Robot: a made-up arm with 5 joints.
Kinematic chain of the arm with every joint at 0, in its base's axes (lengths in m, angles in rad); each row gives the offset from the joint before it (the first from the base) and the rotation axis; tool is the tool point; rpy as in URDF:
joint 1: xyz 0 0 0.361 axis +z
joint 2: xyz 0 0 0 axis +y
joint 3: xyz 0.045 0 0.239 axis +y
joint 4: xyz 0.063 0 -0.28 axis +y
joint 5: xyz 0.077 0 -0.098 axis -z
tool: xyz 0 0 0 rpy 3.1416 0 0
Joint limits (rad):
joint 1: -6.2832..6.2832
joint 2: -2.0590..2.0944
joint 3: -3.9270..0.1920
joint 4: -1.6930..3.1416
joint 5: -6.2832..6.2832
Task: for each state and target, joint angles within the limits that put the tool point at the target. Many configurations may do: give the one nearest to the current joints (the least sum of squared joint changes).
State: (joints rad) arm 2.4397 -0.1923 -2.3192 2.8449 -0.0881
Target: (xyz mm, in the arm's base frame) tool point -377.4 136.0 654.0
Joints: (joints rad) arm 2.7957 0.3653 -2.4564 2.2352 -0.0881
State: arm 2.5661 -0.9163 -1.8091 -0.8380 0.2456
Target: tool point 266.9 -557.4 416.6
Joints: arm 2.0174 -1.7185 -2.3899 -0.4485 0.2456
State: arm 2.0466 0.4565 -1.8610 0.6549 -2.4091
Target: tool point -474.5 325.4 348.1
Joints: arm 2.5405 0.7556 -1.7799 0.6618 -2.4091
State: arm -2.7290 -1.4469 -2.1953 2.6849 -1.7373
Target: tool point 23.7 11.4 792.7
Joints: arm -2.6932 -0.8224 -2.0824 2.4205 -1.7373
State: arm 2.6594 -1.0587 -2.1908 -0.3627 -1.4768
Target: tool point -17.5 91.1 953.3
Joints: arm 1.7606 -0.4613 -1.8406 -0.2343 -1.4768
